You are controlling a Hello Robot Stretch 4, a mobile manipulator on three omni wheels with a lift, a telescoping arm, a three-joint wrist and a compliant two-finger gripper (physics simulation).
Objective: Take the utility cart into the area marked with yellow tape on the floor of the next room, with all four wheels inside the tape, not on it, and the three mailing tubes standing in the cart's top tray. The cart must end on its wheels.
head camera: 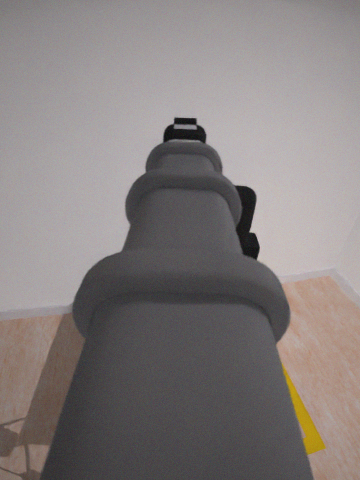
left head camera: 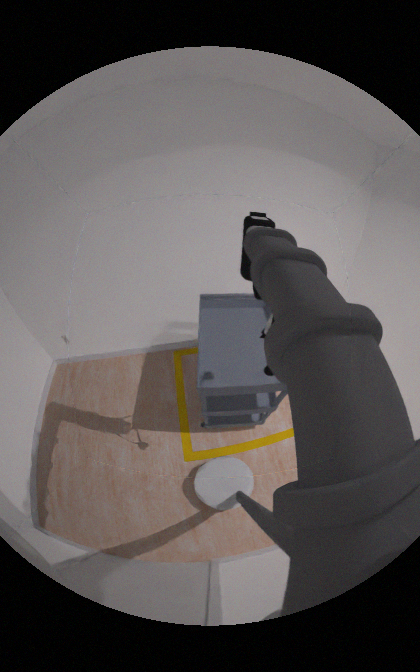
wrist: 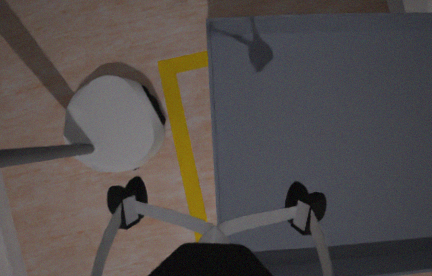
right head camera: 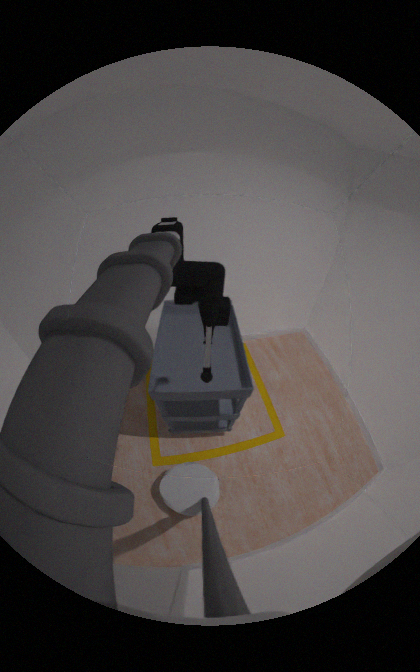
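Pixels of known places: gripper, between the fingertips: [wrist: 216, 196]; robot's base, origin of its link: [wrist: 123, 125].
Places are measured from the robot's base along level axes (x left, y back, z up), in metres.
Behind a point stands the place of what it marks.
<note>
The blue-grey utility cart [left head camera: 232, 345] [right head camera: 185, 345] [wrist: 320, 125] {x -0.014, y -0.647, z 0.766 m} stands upright within the yellow tape outline [head camera: 305, 425] {x -0.734, y -0.522, z -0.027 m} [left head camera: 182, 410] [right head camera: 265, 395] [wrist: 182, 135] {x -0.043, y -0.279, z -0.027 m}. Floor shows between its front end and the front tape. Its far wheels are hidden, so I cannot tell how they stand to the tape. The three mailing tubes do not show in these views. My gripper [right head camera: 207, 357] [wrist: 216, 196] {x -0.088, y -0.452, z 1.042 m} is open and points down above the cart's front end. In the wrist view the tray's front edge lies between the two fingers; one finger is over the tray, the other over the floor outside it. Their height is unclear.
My round white base [left head camera: 222, 480] [right head camera: 189, 487] [wrist: 117, 125] {x -0.004, y -0.041, z 0.187 m} stands just outside the front tape. The telescoping arm [head camera: 180, 375] {x -0.001, y -0.131, z 1.460 m} [left head camera: 345, 400] [right head camera: 80, 390] covers part of the head views. A pale wall [head camera: 90, 150] {x 0.472, y -1.343, z 1.173 m} stands behind the cart, with more walls at the sides.
</note>
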